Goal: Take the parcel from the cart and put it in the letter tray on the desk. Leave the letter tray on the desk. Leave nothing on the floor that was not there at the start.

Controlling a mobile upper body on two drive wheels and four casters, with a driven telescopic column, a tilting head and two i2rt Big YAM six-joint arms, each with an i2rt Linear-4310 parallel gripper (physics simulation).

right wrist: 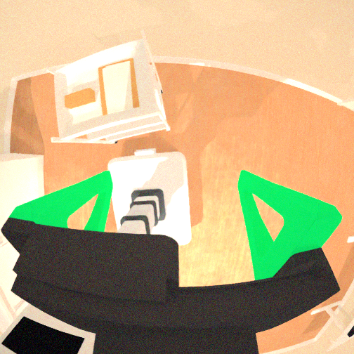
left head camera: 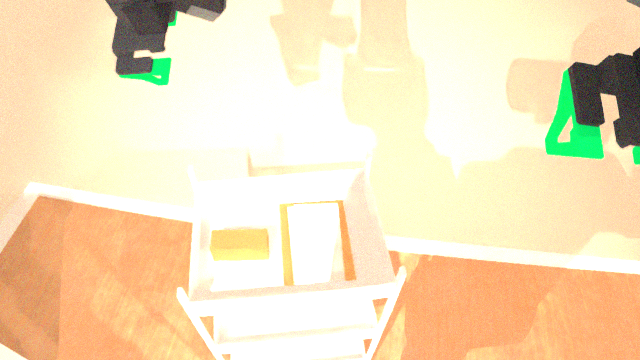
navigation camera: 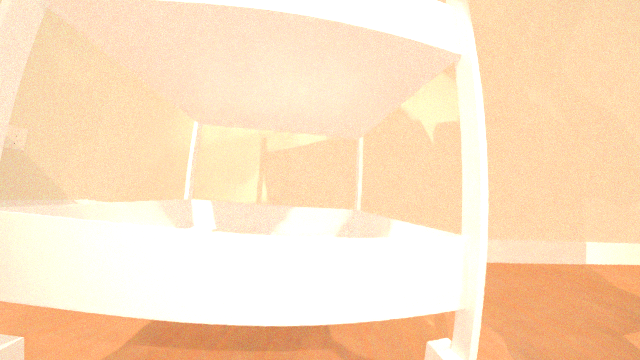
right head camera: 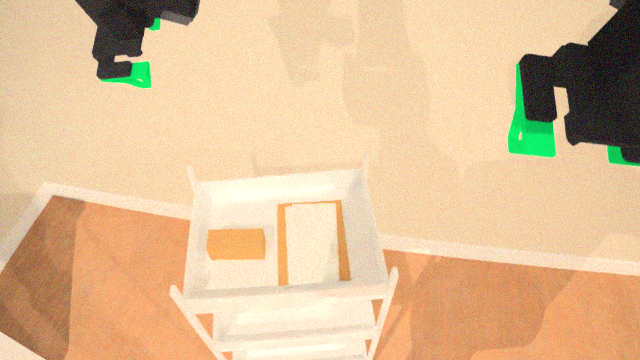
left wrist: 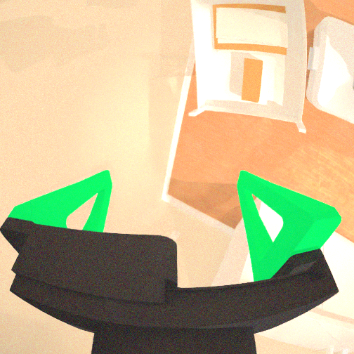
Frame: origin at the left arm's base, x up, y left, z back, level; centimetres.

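Where they show: left gripper, fingertip midpoint: (left head camera: pixel 167 53) (right head camera: pixel 151 57); right gripper, fingertip midpoint: (left head camera: pixel 592 152) (right head camera: pixel 561 150).
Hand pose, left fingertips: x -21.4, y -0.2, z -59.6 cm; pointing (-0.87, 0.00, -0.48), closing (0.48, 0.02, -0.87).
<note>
Things, the pixels of their centre, and the offset from my left fingertips.
- orange-brown box at the middle of its body: (left head camera: pixel 240 245) (right head camera: pixel 236 244) dz -1.3, dx -50.8, dy -4.3 cm
- flat white item with orange-brown edges, body centre: (left head camera: pixel 317 240) (right head camera: pixel 314 240) dz -3.4, dx -51.9, dy -22.4 cm
The parcel, an orange-brown box (left head camera: pixel 240 245) (right head camera: pixel 236 245) (left wrist: pixel 252 80) (right wrist: pixel 80 97), lies in the top tray of the white cart (left head camera: pixel 300 294) (right head camera: pixel 280 298) (left wrist: pixel 297 75) (navigation camera: pixel 250 280), at the left in both head views. My left gripper (left head camera: pixel 169 50) (right head camera: pixel 151 55) (left wrist: pixel 174 177) is open and empty, high up and apart from the parcel. My right gripper (left head camera: pixel 607 156) (right head camera: pixel 577 152) (right wrist: pixel 174 177) is open and empty, off to the right of the cart. I cannot make out the letter tray in any view.
A flat white item with orange-brown edges (left head camera: pixel 312 242) (right head camera: pixel 311 242) (right wrist: pixel 117 87) lies beside the parcel. The white robot base (left wrist: pixel 332 70) (right wrist: pixel 172 200) is near the cart. A white furniture surface (right wrist: pixel 20 180) stands at the left in the right wrist view. A wall runs behind the cart.
</note>
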